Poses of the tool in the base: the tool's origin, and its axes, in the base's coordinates. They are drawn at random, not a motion.
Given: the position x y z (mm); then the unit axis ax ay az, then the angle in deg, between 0 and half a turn.
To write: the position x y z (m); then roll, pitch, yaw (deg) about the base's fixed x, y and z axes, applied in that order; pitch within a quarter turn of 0, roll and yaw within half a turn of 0. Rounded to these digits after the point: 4 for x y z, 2 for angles.
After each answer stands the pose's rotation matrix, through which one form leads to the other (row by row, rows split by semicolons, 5 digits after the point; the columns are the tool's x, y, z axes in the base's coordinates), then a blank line. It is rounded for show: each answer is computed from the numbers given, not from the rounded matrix.
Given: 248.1 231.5 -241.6 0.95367 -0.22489 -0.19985 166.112
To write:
0.2481 0.2315 -0.2416 160.41 18.76 -29.81
0.82162 -0.37470 -0.42959; -0.47064 -0.87109 -0.14033; -0.32163 0.31748 -0.89205

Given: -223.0 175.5 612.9 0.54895 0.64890 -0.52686 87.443
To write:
-0.2230 0.1755 0.6129 35.60 67.60 -29.22
0.33252 0.86666 0.37194; -0.18601 0.44690 -0.87503; -0.92457 0.22178 0.30981

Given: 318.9 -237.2 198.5 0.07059 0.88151 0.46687 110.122
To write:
0.3189 -0.2372 0.1985 94.71 51.57 122.87
-0.33732 -0.35474 0.87199; 0.52200 0.70035 0.48685; -0.78341 0.61941 -0.05107

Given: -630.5 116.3 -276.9 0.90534 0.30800 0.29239 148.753
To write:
-0.6305 0.1163 -0.2769 137.56 -19.35 45.15
0.66545 0.36557 0.65080; 0.66891 -0.67897 -0.30258; 0.33126 0.63668 -0.69636

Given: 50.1 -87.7 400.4 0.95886 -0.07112 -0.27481 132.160
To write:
0.0501 -0.0877 0.4004 126.24 22.81 -20.16
0.86534 0.08974 -0.49309; -0.31768 -0.66275 -0.67812; -0.38765 0.74344 -0.54499

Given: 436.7 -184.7 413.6 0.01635 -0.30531 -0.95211 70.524
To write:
0.4367 -0.1847 0.4136 12.58 -16.11 -69.68
0.33359 0.89431 -0.29822; -0.90096 0.39555 0.17836; 0.27746 0.20919 0.93769

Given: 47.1 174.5 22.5 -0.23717 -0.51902 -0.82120 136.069
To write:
0.0471 0.1745 0.0225 52.28 -44.04 -150.13
-0.62342 0.78149 -0.02506; -0.35799 -0.25679 0.89772; 0.69512 0.56862 0.43986

